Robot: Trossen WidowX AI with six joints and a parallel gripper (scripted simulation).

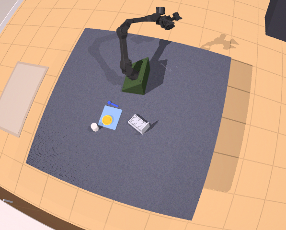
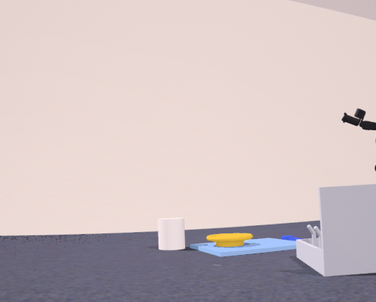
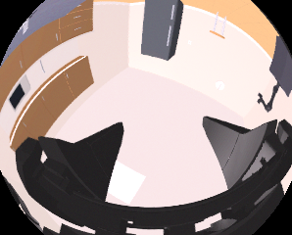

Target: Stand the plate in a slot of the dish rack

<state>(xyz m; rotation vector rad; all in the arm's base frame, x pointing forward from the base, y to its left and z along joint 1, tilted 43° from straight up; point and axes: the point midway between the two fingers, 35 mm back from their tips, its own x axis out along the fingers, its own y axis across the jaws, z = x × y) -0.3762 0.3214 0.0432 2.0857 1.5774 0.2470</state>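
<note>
The yellow plate lies 67 cm ahead of my gripper tip, 35 cm to the right of it and 39 cm below it. Round my gripper tip: dish rack 65 cm ahead, 14 cm to the right, 38 cm below; then white cup 75 cm ahead, 42 cm to the right, 38 cm below; then blue spoon 55 cm ahead, 36 cm to the right, 40 cm below.
</note>
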